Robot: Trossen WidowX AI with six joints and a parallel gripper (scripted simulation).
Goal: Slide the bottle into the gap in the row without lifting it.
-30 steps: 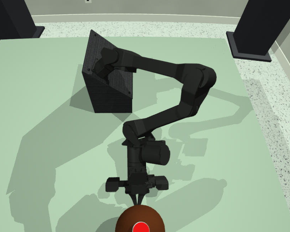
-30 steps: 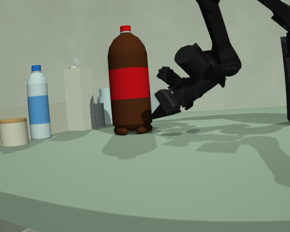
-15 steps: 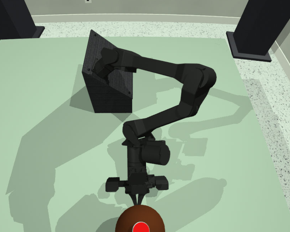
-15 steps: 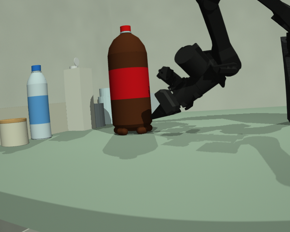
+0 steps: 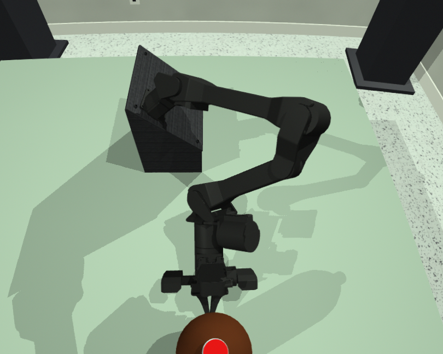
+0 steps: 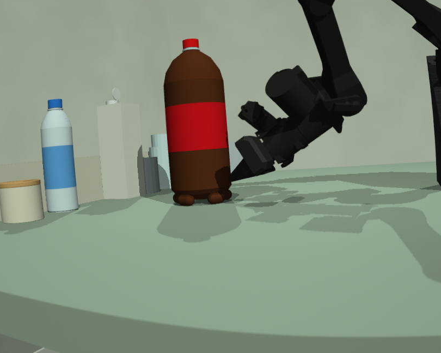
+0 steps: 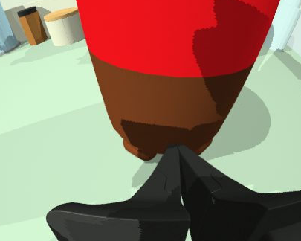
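The brown cola bottle lies 9 cm ahead of my hand, 1 cm to the left of it and 9 cm above it. From my hand the other things lie so: cream canister: 31 cm ahead, 26 cm to the left, 2 cm below; grey cup: 35 cm ahead, 15 cm to the right, 3 cm below; blue-labelled water bottle: 33 cm ahead, 15 cm to the left, 5 cm above.
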